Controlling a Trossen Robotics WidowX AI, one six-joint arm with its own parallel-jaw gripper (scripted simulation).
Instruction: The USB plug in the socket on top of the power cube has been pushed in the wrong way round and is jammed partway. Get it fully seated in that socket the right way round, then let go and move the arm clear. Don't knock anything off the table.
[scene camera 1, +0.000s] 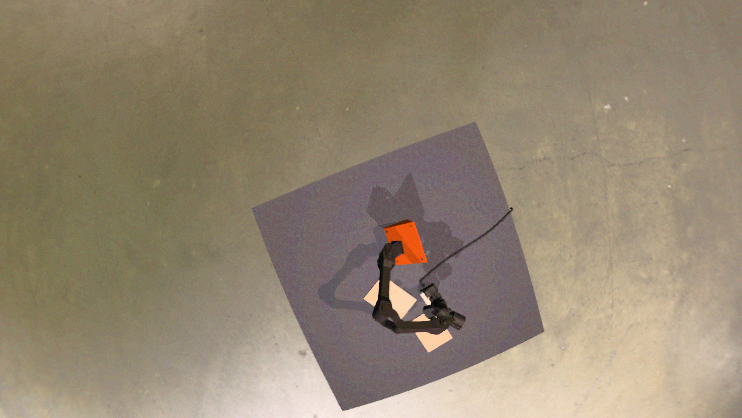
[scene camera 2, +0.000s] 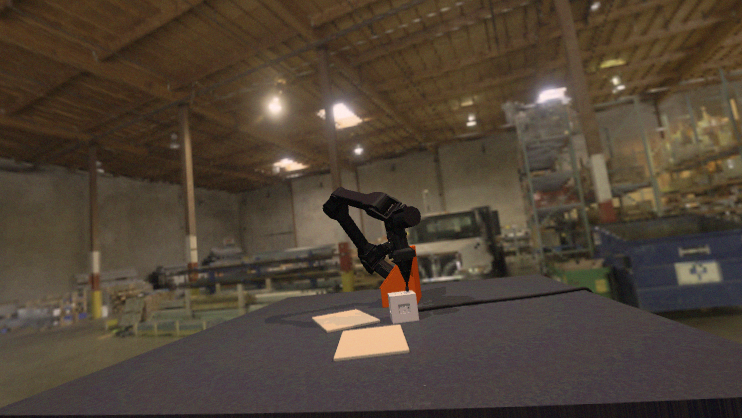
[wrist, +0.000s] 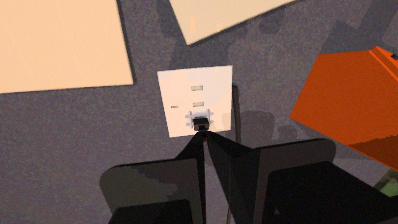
Observation:
I see my gripper (scene camera 2: 407, 281).
My gripper is seen too in the wrist view (wrist: 203, 136).

